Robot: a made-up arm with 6 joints.
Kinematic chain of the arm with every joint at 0, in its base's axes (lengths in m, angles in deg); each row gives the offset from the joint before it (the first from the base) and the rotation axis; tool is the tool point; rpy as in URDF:
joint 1: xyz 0 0 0.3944 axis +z
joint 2: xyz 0 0 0 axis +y
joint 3: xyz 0.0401 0 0.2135 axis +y
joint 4: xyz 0.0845 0 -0.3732 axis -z
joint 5: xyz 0 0 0 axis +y
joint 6: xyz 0.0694 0 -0.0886 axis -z
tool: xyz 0 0 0 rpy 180 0 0
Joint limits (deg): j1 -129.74..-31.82 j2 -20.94..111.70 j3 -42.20..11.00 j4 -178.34..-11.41 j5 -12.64..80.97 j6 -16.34..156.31
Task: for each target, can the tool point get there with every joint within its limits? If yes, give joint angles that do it. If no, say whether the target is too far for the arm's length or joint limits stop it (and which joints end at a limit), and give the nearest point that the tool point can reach.
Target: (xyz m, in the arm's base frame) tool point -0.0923 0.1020 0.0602
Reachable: yes | joints -52.95 79.41 -25.37 -28.77 51.06 91.32
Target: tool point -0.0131 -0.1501 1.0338
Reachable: no: joint limits stop it (at a limit: joint 2, joint 3, joint 4, joint 5) | nearest point -0.0378 -0.4331 0.5589 | short by 0.553 m
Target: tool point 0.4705 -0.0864 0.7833
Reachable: no: joint limits stop it (at a limit: joint 1, joint 2, joint 3, joint 5) | nearest point 0.3887 -0.1884 0.5493 | short by 0.268 m
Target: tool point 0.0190 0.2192 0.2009
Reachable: yes | joints -90.27 68.86 2.79 -88.57 28.87 134.10
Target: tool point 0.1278 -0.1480 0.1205
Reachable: yes | joints -59.35 15.07 -20.17 -129.49 14.69 82.45
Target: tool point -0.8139 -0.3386 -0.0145
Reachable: no: too far | nearest point -0.2979 -0.2671 0.1871 | short by 0.559 m
